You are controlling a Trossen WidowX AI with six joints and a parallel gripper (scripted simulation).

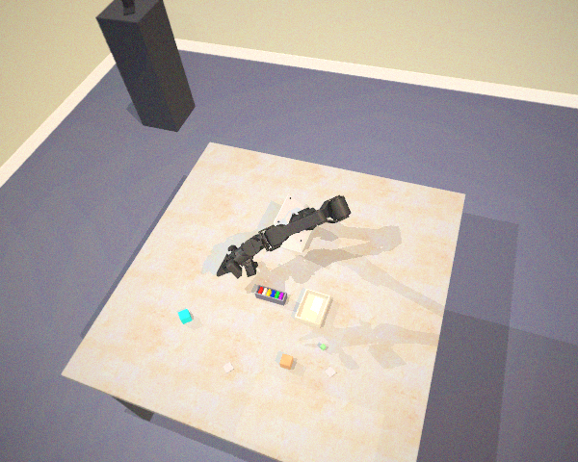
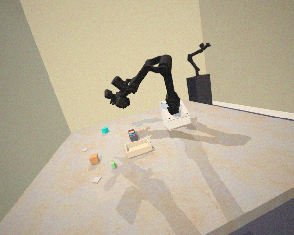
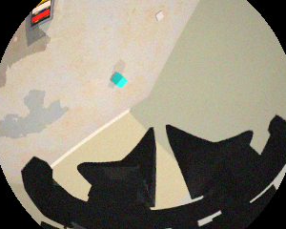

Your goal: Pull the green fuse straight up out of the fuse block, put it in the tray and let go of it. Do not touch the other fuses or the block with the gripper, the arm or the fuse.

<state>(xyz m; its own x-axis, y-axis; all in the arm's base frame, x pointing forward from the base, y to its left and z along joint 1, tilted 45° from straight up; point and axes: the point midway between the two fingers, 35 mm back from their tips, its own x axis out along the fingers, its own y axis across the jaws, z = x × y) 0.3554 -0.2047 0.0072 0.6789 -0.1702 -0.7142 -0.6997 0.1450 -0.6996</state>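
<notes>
Now: gripper tip 80 mm past the green fuse, 180 mm to the right of it and 210 mm above it. Also, from my gripper tip: orange cube (160 mm ahead, 300 mm to the left, 220 mm below); cyan cube (110 mm ahead, 140 mm to the right, 220 mm below); beige tray (80 mm behind, 330 mm to the left, 230 mm below).
</notes>
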